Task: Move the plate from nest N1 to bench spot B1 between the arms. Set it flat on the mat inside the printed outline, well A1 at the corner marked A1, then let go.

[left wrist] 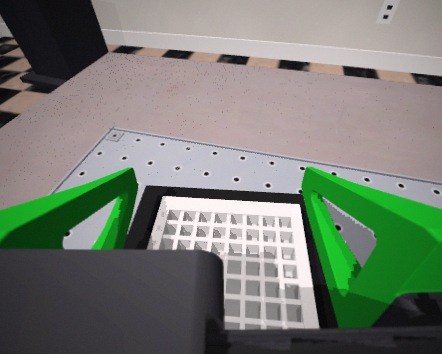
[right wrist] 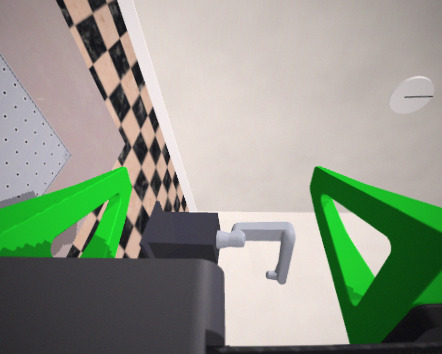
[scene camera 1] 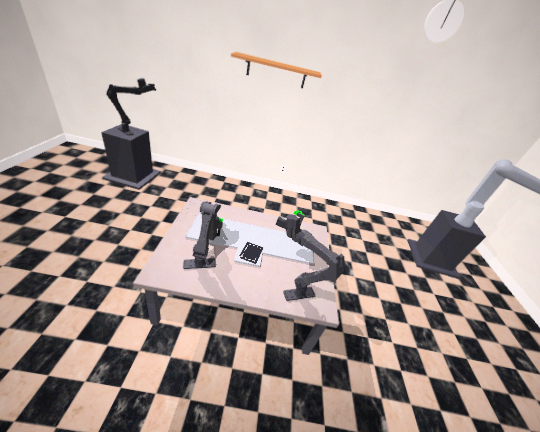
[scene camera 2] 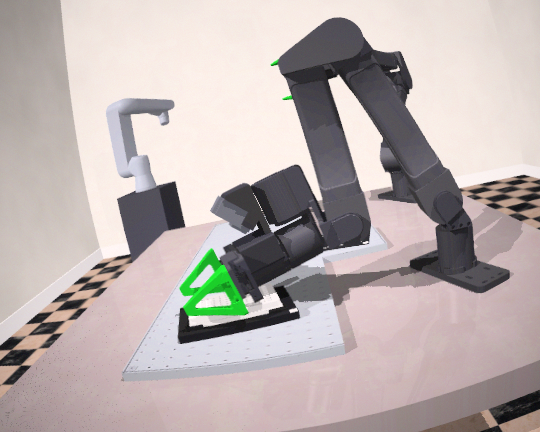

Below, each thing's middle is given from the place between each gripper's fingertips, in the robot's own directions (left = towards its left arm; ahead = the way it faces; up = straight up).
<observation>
My left gripper is now 6 cm past the plate [scene camera 2: 271, 300], 2 cm to the left of it and 2 cm above it.
The plate lies 6 cm ahead of my right hand, 57 cm to the left of it and 34 cm below it.
</observation>
